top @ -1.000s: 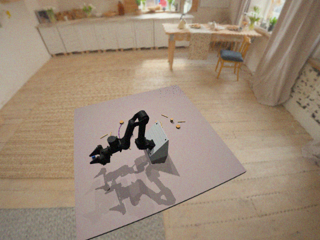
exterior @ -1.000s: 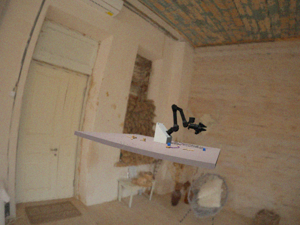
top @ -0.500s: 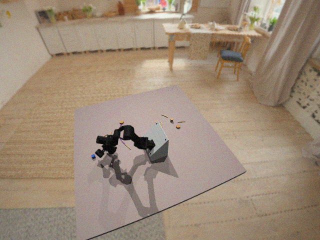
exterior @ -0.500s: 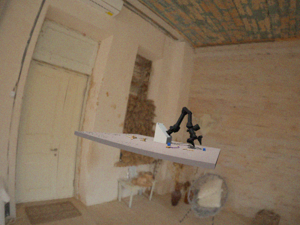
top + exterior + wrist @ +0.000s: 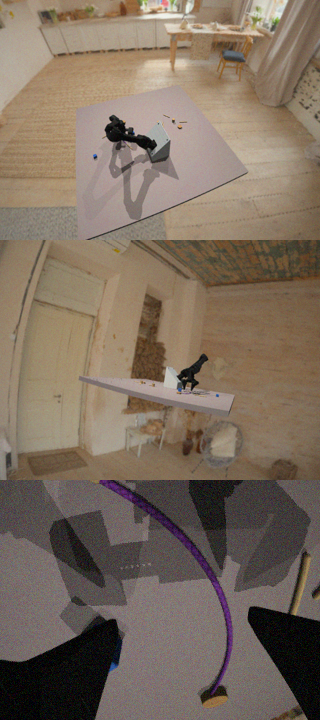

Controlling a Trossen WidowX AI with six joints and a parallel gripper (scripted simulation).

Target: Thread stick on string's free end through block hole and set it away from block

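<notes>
Right now my gripper tip is 8 cm to the left of the blue cube, 1 cm past it and 1 cm above it. From my gripper tip the other things lie so: round wooden button 18 cm ahead, 4 cm to the right, 2 cm below; thin wooden stick 12 cm behind, 2 cm below.
</notes>
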